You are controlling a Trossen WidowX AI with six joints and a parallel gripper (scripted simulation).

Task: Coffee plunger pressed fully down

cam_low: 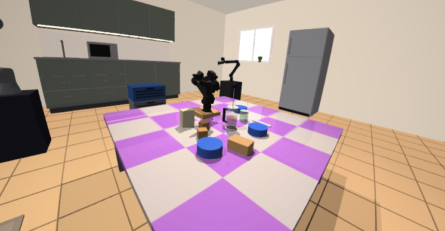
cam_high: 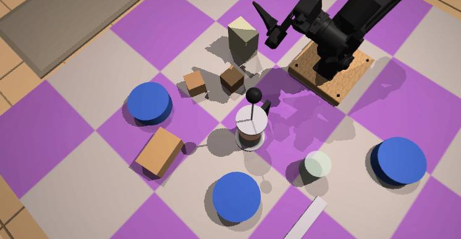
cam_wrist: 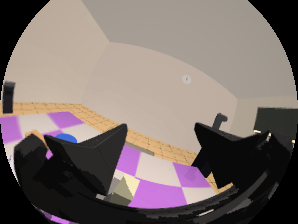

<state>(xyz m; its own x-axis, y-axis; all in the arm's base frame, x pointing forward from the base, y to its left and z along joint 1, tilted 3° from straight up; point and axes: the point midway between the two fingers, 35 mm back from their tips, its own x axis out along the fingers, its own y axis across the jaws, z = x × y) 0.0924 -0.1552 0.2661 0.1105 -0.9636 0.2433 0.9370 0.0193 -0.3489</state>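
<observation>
My gripper tip is now 18 cm short of the coffee press, 17 cm above it and 14 cm to the right of it. Round my gripper tip: pale cup (33 cm to the left, 27 cm below, 16 cm ahead); tan box (40 cm ahead, 28 cm below); cream box (25 cm below, 6 cm to the right).
</observation>
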